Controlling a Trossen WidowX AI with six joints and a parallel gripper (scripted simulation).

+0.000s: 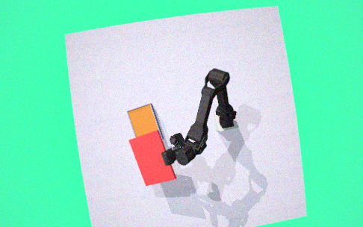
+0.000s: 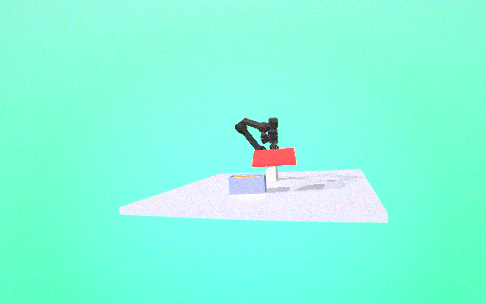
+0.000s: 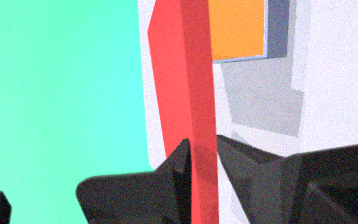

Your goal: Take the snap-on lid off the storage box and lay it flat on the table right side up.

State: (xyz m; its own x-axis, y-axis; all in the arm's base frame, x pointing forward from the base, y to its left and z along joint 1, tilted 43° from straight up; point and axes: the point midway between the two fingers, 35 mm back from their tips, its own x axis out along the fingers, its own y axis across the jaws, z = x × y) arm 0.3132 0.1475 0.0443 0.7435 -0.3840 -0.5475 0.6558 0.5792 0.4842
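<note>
Now: the lid 70 mm ahead of my gripper tip, 10 mm to the left of it and 30 mm below it. Round my gripper tip: storage box: 90 mm ahead, 150 mm to the right, 180 mm below.
</note>
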